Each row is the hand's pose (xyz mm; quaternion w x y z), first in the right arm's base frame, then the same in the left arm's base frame.
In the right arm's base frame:
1: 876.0 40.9 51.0 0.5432 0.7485 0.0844 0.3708
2: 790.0 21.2 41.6 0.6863 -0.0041 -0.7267 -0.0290
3: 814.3 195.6 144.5 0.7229 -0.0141 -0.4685 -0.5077
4: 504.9 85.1 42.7 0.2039 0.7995 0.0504 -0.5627
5: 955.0 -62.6 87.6 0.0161 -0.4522 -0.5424 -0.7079
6: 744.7 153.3 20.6 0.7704 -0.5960 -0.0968 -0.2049
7: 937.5 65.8 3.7 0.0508 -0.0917 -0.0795 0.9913
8: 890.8 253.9 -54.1 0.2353 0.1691 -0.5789 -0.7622
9: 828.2 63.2 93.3 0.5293 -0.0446 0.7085 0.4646
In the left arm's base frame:
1: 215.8 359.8 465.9 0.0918 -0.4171 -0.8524 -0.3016
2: 278.2 297.7 476.9 0.6199 0.5717 -0.0530 0.5348
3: 177.1 331.3 650.8 0.9164 0.1693 0.0710 0.3558
4: 404.8 75.5 618.3 0.5176 0.0924 0.7468 -0.4071
5: 255.2 469.1 396.6 0.7929 -0.0503 -0.5943 -0.1247
6: 203.9 214.5 563.5 0.5492 -0.2666 -0.2115 0.7632
7: 143.9 366.9 428.3 0.7389 -0.4192 0.0932 -0.5192
8: 17.3 243.5 526.5 0.9459 0.2354 -0.0252 -0.2219
9: 244.2 346.1 525.8 0.4189 0.3990 -0.4898 -0.6523

